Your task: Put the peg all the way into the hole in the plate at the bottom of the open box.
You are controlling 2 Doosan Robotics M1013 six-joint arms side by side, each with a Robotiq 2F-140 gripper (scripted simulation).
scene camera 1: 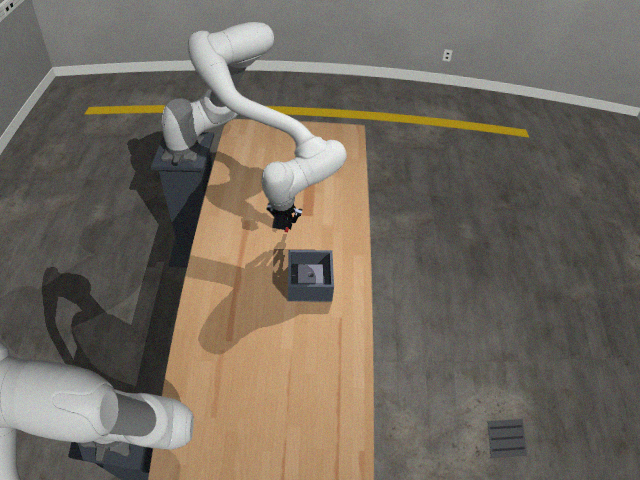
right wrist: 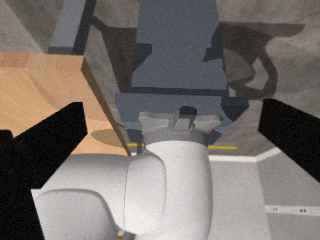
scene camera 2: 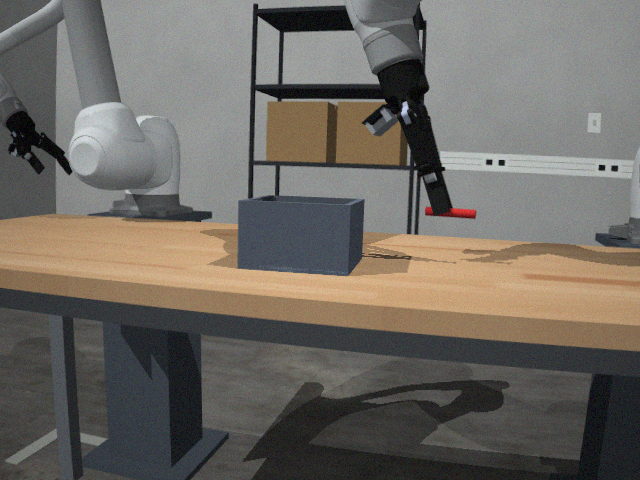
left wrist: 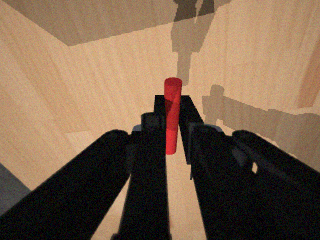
Labels:
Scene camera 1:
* grey box: 297, 292
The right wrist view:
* my right gripper: 172, 116
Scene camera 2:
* my left gripper: 443, 213
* my right gripper: 56, 171
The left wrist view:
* my left gripper: 171, 110
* red peg: 172, 86

